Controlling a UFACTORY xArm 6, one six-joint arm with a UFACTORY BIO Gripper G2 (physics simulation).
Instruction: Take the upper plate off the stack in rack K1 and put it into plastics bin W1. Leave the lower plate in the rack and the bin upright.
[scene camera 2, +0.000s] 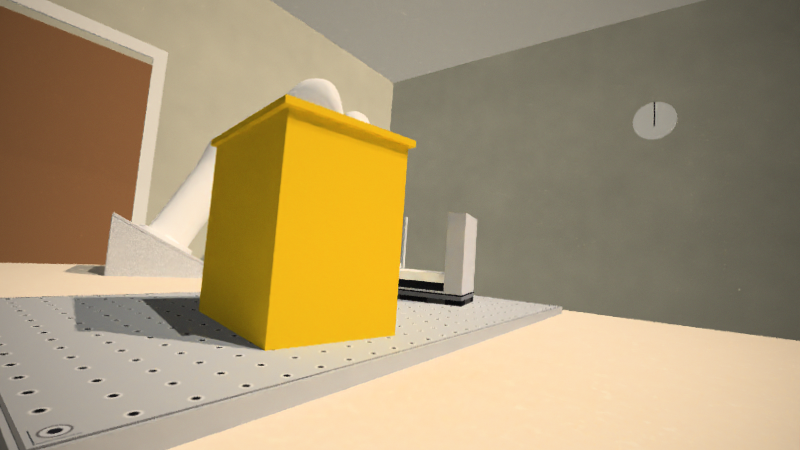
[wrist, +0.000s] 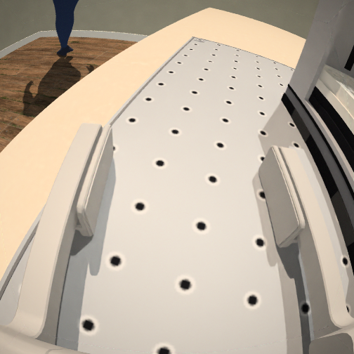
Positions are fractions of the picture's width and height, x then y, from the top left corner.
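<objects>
Yellow plastics bin W1 visible in scene camera 2 (0.38, 0.55); in the wrist view the yellow plastics bin W1 is out of frame.
</objects>
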